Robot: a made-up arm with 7 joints.
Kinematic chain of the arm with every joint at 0, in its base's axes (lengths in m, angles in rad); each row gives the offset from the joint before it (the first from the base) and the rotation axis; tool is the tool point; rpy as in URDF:
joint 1: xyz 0 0 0 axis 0.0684 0.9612 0.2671
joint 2: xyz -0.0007 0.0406 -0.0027 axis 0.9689 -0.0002 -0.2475
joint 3: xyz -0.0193 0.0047 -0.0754 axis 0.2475 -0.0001 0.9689
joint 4: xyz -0.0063 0 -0.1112 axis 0.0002 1 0
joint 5: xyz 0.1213 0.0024 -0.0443 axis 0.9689 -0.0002 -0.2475
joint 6: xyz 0.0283 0 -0.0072 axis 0.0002 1 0
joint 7: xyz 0.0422 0 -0.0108 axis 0.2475 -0.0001 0.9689
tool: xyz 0 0 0 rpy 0 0.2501 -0.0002
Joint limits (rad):
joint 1: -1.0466..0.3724
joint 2: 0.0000..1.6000
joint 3: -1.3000..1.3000
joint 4: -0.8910..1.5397
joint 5: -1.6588..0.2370
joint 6: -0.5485..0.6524
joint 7: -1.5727..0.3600
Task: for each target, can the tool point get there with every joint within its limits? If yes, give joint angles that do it. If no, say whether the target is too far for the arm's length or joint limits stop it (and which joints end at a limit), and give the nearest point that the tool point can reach.
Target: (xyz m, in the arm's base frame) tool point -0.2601 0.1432 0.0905
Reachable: no: joint limits stop it (at a limit: joint 1, joint 2, joint 3, joint 6) | nearest point -0.0782 0.1167 0.1531 | short by 0.194 m
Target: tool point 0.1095 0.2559 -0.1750
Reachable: yes | joints 0.1220 0.4081 0.6778 -0.0377 -0.9100 0.0641 -1.3941
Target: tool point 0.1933 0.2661 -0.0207
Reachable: yes | joints -0.2442 0.8770 0.6548 -0.0853 -0.0113 0.1908 -1.4137
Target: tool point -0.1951 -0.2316 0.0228
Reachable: no: joint limits stop it (at a limit: joint 1, joint 2, joint 3, joint 6) | nearest point -0.0201 -0.1437 -0.1033 | short by 0.233 m
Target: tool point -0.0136 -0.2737 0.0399
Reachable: no: joint limits stop it (at a limit: joint 1, joint 2, joint 3) | nearest point 0.0541 -0.1566 -0.0328 | short by 0.154 m
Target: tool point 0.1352 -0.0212 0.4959
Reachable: no: too far | nearest point 0.0894 0.1240 0.2185 | short by 0.316 m
